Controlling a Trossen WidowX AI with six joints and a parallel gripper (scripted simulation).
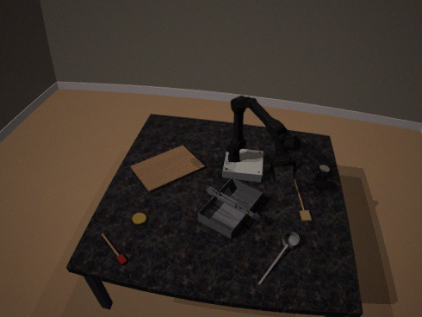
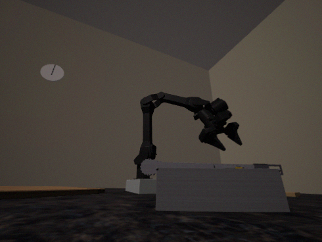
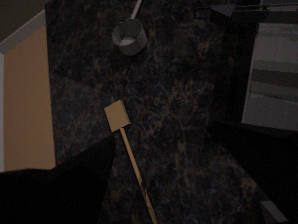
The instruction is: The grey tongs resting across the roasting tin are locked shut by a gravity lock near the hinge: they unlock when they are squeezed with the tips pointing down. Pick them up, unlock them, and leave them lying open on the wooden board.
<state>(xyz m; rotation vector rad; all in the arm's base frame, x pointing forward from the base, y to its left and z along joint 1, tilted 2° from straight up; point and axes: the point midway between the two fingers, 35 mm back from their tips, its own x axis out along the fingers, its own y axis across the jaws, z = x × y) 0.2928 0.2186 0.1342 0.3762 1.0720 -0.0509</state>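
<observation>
The roasting tin lies 4 cm ahead of my gripper tip, 25 cm to the right of it and 14 cm below it. Also, from my gripper tip: red-headed spatula 32 cm ahead, 78 cm to the right, 16 cm below; wooden board 27 cm behind, 60 cm to the right, 16 cm below; yellow disc 12 cm ahead, 70 cm to the right, 16 cm below.
</observation>
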